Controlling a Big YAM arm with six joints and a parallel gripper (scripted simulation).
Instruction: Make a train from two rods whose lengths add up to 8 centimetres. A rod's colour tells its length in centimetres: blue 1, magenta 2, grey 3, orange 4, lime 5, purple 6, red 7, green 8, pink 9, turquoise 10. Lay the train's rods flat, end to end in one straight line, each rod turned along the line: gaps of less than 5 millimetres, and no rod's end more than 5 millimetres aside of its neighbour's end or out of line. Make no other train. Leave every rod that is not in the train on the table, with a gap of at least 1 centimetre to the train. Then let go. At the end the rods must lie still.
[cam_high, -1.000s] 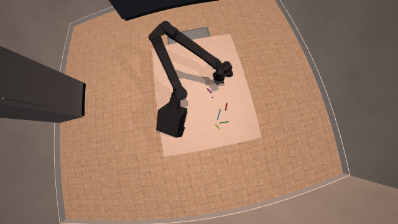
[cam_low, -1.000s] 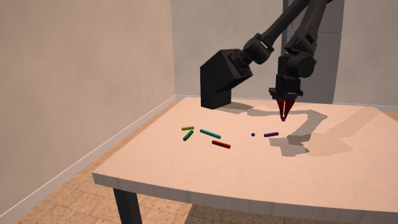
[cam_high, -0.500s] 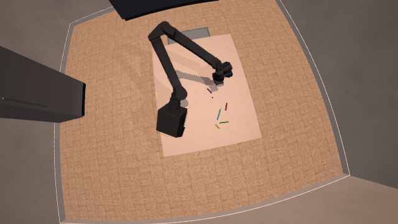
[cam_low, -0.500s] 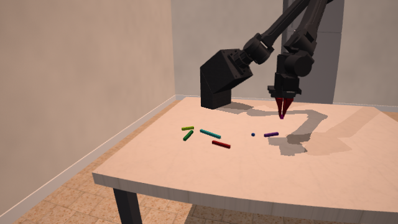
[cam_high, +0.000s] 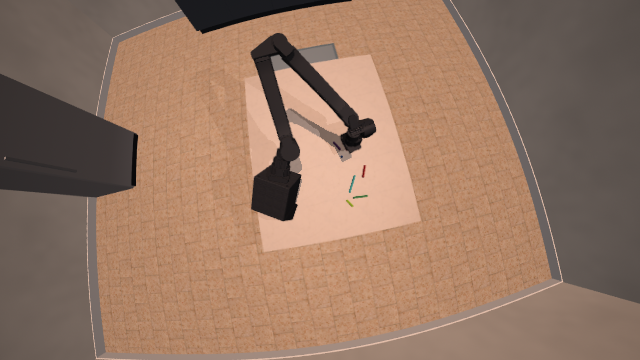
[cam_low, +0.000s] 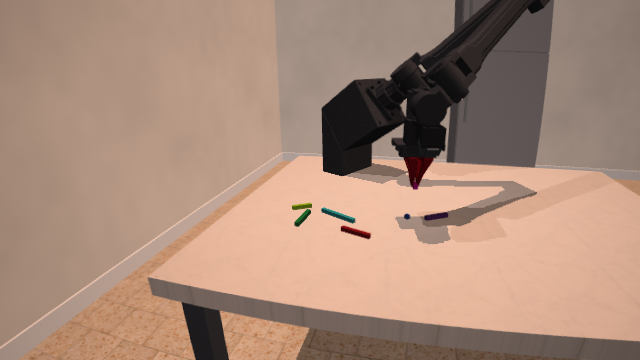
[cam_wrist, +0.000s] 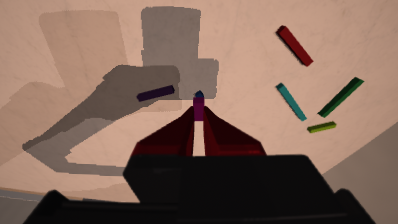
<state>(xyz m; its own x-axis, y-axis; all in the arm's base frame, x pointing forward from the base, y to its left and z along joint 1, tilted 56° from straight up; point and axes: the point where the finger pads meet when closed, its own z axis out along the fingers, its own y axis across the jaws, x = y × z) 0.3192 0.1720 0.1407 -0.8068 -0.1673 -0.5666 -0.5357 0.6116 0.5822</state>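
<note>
Right now my hand is 100 mm above the blue rod, 30 mm past it and 20 mm to the left of it. The rest, counted from my hand: red rod: 110 mm ahead, 100 mm below, 90 mm to the right; then purple rod: 100 mm below, 60 mm behind, 40 mm to the left; then magenta rod: 10 mm below.
</note>
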